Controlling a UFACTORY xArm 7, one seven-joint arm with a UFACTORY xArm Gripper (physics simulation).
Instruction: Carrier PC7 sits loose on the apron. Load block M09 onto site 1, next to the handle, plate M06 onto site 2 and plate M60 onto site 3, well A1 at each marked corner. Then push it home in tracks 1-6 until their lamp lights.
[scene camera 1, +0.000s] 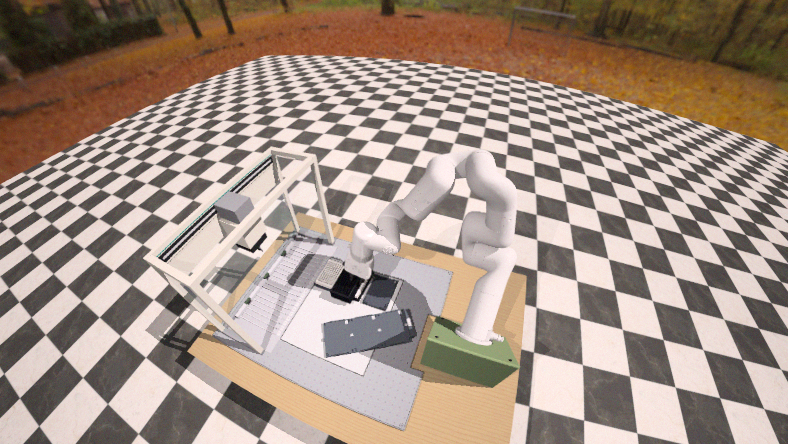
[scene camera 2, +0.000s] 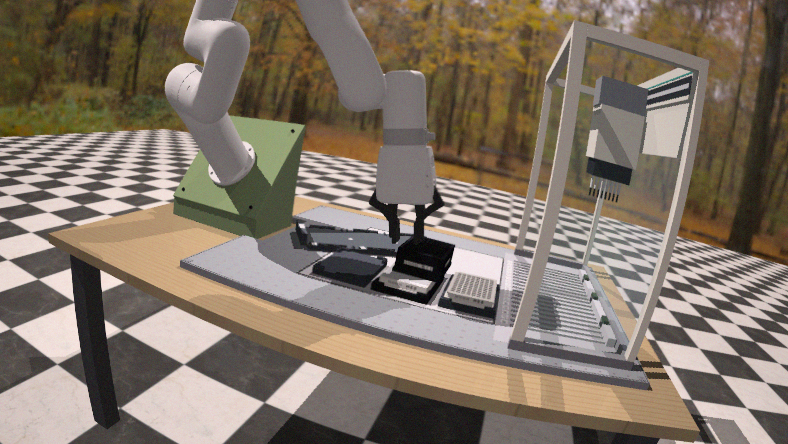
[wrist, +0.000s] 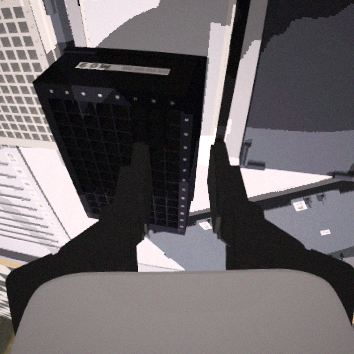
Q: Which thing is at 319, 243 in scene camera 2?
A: A dark carrier.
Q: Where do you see the gripper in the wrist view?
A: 179, 161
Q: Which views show the dark carrier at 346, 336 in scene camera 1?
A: Scene camera 1, scene camera 2 and the wrist view: all of them.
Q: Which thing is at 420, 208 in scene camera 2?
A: The gripper.
